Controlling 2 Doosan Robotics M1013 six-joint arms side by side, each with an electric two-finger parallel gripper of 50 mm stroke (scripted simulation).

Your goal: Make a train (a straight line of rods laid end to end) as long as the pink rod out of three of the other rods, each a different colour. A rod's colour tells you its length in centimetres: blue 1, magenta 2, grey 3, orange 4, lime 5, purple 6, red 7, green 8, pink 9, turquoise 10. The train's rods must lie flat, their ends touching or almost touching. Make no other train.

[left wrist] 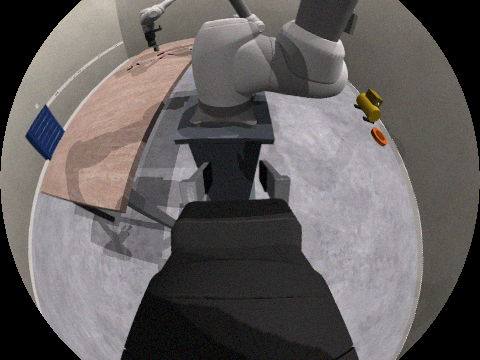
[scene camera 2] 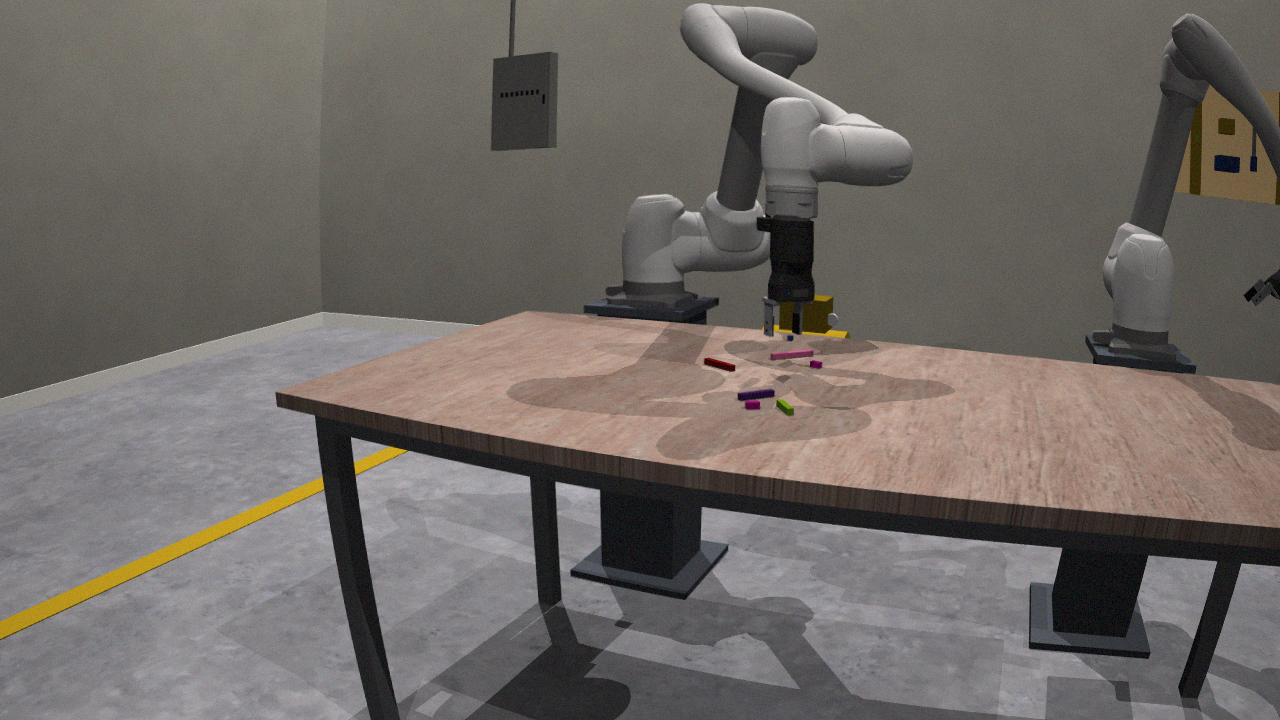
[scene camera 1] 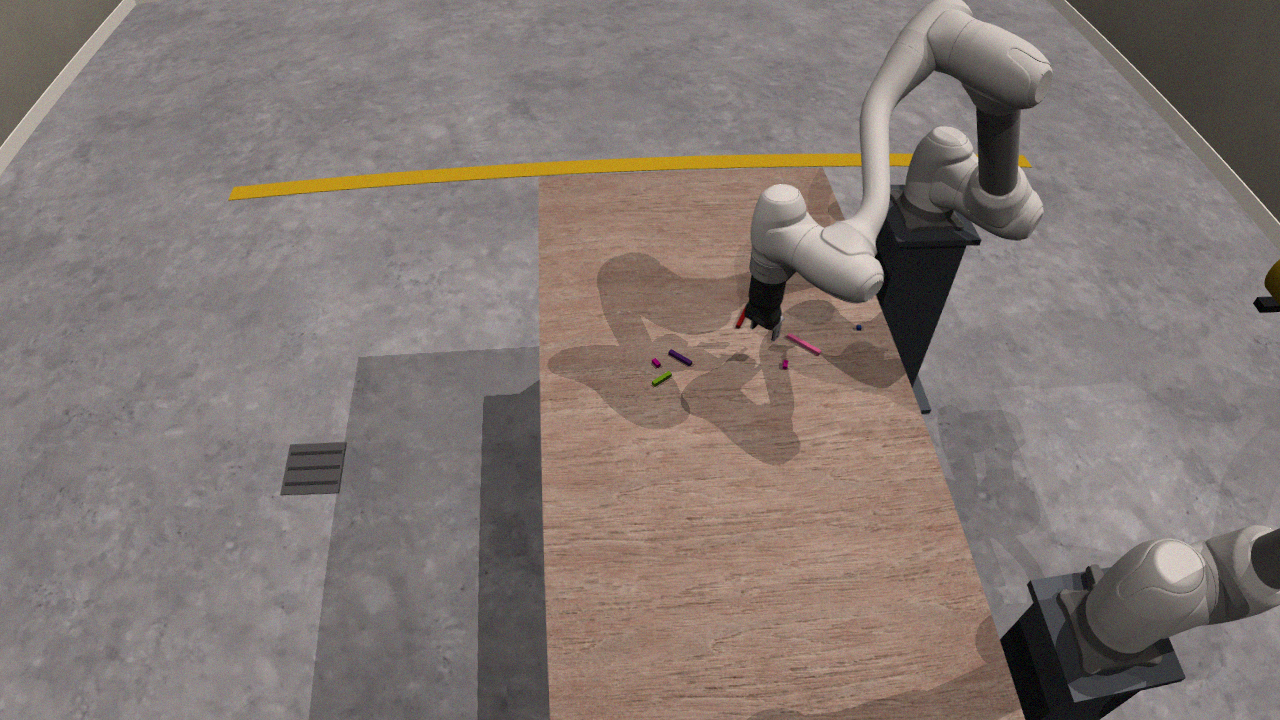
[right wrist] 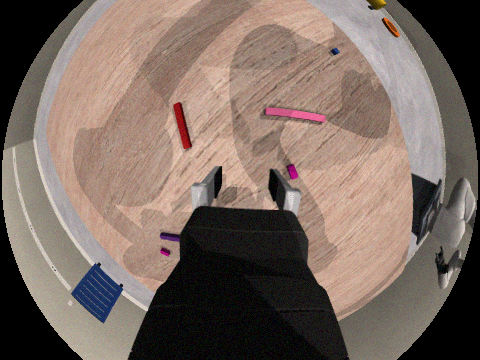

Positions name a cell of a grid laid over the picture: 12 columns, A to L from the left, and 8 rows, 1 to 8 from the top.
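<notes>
Through scene camera 1 I see my right gripper (scene camera 1: H4) and an arm pedestal (scene camera 1: I4). Scene camera 2 gives me my right gripper (scene camera 2: H4) again. In the left wrist view there is my left gripper (left wrist: F4), together with an arm pedestal (left wrist: F4), while the right wrist view has my right gripper (right wrist: G4).
</notes>
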